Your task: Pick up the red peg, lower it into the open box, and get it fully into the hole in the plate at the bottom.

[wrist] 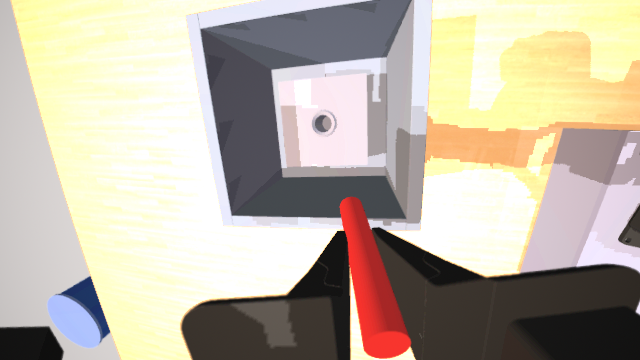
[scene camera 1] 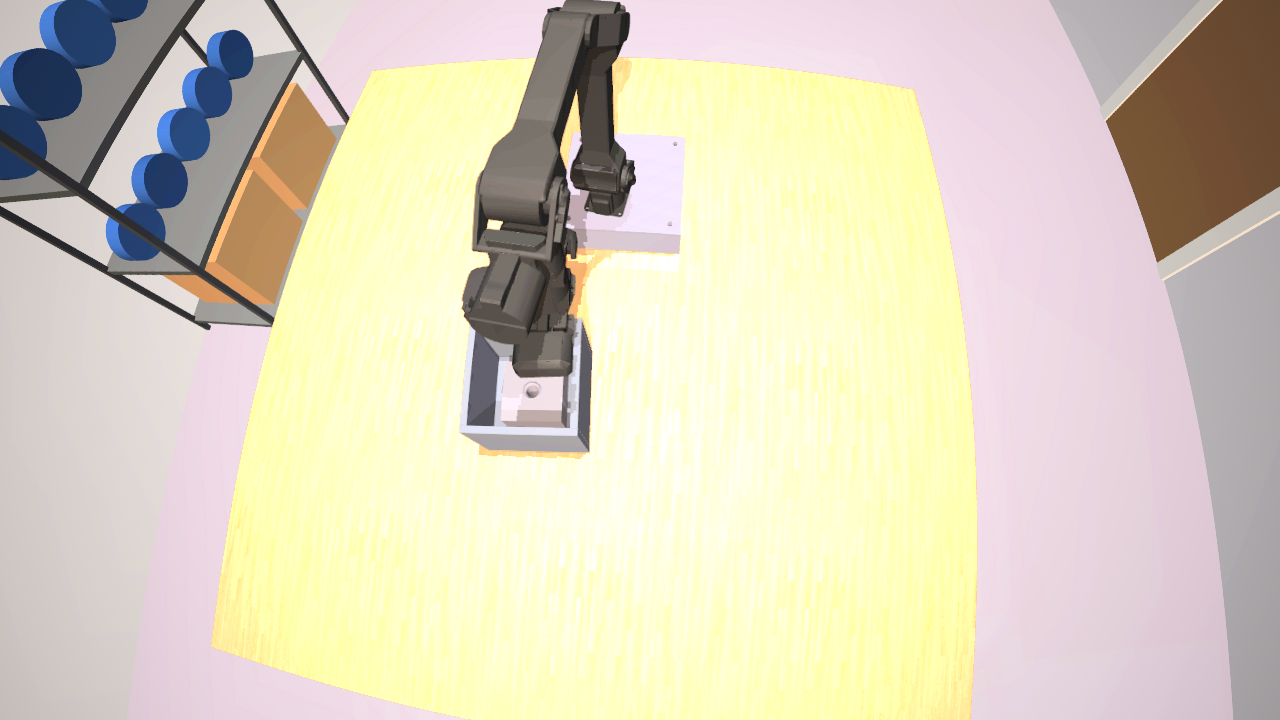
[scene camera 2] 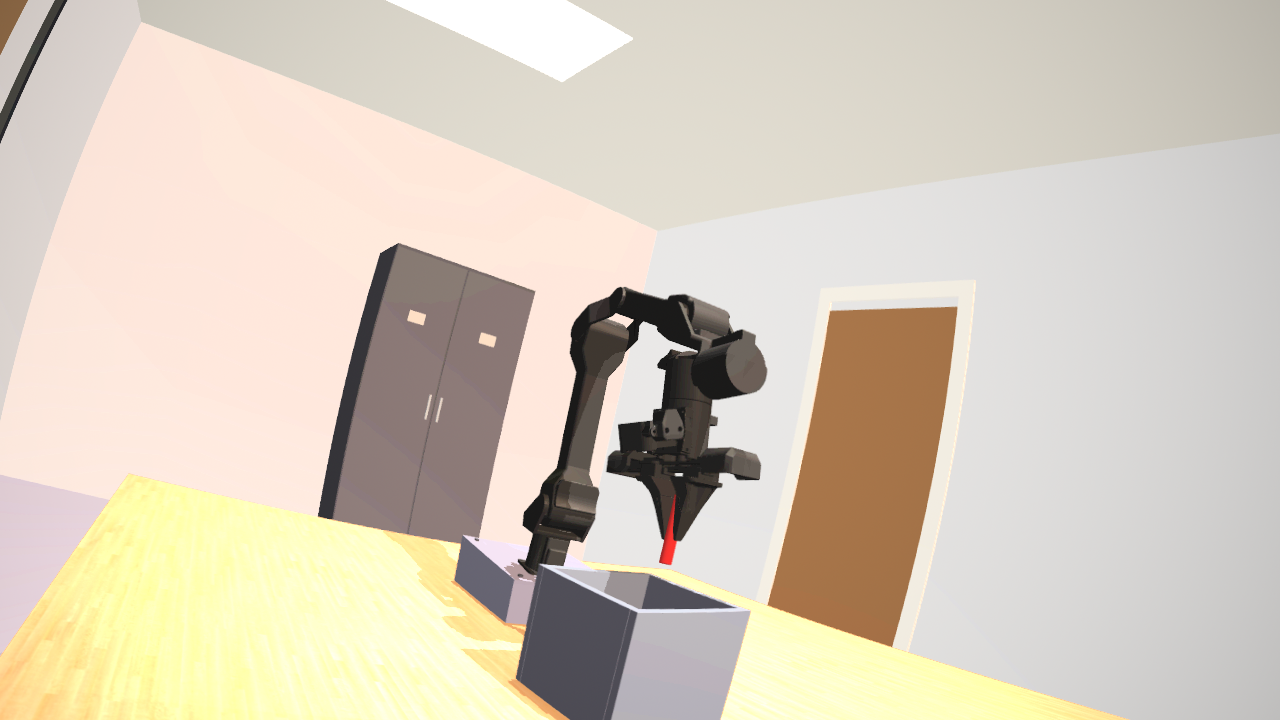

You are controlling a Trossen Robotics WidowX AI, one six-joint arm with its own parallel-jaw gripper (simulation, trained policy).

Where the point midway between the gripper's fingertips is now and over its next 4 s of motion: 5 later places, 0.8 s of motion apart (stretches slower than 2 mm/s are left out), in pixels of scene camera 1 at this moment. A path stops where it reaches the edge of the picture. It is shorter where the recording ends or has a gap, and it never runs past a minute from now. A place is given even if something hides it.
My gripper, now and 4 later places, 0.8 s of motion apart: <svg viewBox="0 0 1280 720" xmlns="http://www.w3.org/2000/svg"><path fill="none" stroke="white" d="M557 335L528 359L532 386L531 391L513 406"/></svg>
